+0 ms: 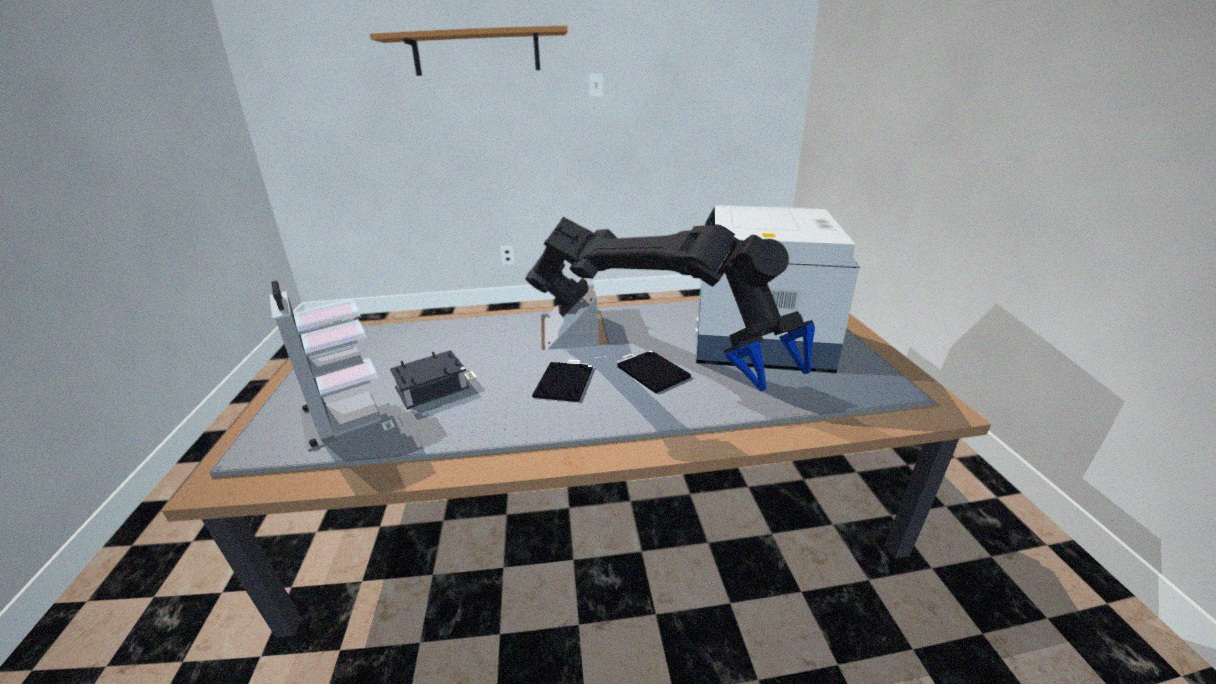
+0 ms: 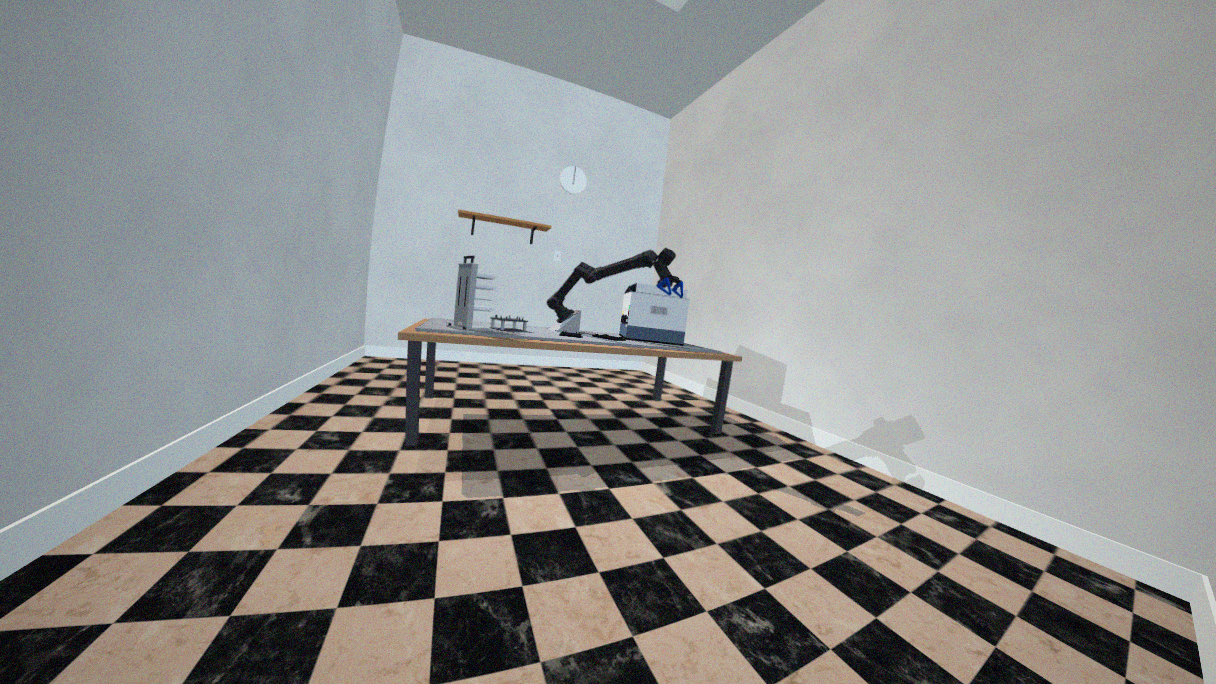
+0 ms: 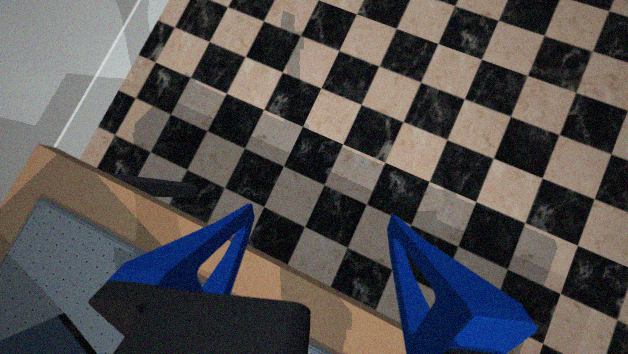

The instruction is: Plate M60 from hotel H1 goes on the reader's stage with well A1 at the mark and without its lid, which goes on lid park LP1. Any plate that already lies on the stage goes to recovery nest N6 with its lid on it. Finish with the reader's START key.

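Places are measured from the arm's base along level axes (x back, y down, z right), in millimetres.
Pixels of known places: gripper, fingertip midpoint: (image 1: 785, 381) (image 2: 676, 296) (image 3: 319, 215); arm's base, origin of the base link: (image 1: 574, 298) (image 2: 565, 316).
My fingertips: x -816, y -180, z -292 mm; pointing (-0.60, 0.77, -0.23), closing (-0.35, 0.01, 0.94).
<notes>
For each thing: its top centre in the pictures, then the offset to it from my fingertips. "pt": a spot on its surface instead.
- white reader, middle of its top: (image 1: 774, 221) (image 2: 655, 287) dx +629, dy -83, dz -246 mm
- upper plate, middle of its top: (image 1: 325, 311) dx +421, dy -3, dz +860 mm
- middle plate, middle of its top: (image 1: 332, 332) dx +421, dy +50, dz +860 mm
- lower plate, middle of its top: (image 1: 345, 373) dx +421, dy +157, dz +860 mm
- black flat pad, surface spot: (image 1: 562, 381) pt dx +468, dy +261, dz +351 mm
- second black pad, surface spot: (image 1: 653, 371) pt dx +475, dy +259, dz +111 mm
- dark raised fixture, middle of its top: (image 1: 426, 362) (image 2: 509, 316) dx +506, dy +195, dz +693 mm
My gripper (image 1: 784, 380) (image 2: 674, 294) (image 3: 319, 215) has blue fingers, wide open and empty. It hangs in front of the white reader (image 1: 816, 297) (image 2: 654, 330) at the right of the table. The reader's stage and START key cannot be made out. A grey hotel tower (image 1: 306, 374) (image 2: 465, 295) stands at the left. It holds three pinkish plates: an upper plate (image 1: 329, 316), a middle plate (image 1: 333, 337) and a lower plate (image 1: 345, 376). Their labels and the hotel's name cannot be read. A black flat pad (image 1: 562, 381) and a second black pad (image 1: 653, 371) lie mid-table; their names are unreadable.
A dark raised fixture (image 1: 429, 370) (image 2: 508, 319) with small posts stands between the hotel and the pads. The arm's base (image 1: 578, 327) is behind the pads. The wooden table edge (image 1: 544, 476) (image 3: 320, 295) runs along the front. A shelf (image 1: 467, 34) is on the wall.
</notes>
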